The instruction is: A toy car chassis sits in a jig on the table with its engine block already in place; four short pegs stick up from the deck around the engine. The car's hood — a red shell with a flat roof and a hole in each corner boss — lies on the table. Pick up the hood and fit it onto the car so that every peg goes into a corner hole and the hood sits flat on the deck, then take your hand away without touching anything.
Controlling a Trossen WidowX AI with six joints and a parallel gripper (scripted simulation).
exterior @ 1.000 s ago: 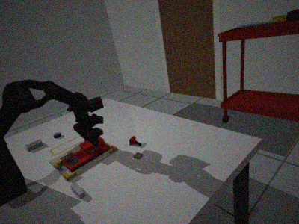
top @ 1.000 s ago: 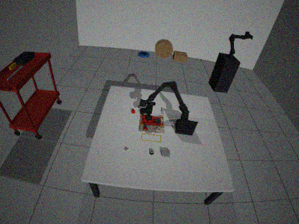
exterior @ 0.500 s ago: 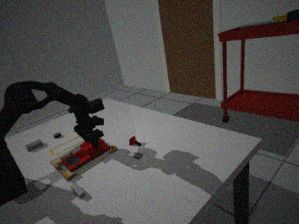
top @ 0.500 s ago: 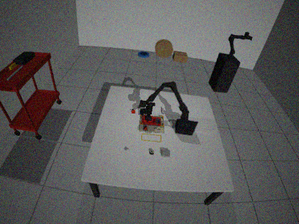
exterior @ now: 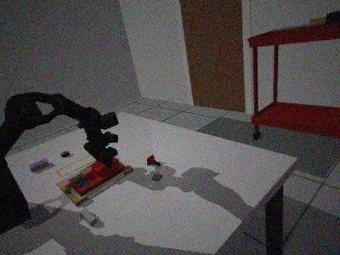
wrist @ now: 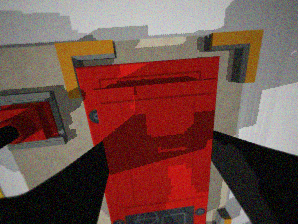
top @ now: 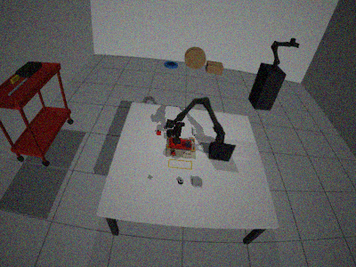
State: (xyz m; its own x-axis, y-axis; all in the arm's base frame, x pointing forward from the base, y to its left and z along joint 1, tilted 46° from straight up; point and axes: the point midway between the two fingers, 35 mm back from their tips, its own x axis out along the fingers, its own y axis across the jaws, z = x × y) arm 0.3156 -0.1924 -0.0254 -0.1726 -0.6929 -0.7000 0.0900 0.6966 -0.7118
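My gripper tip is 10 mm below the red hood.
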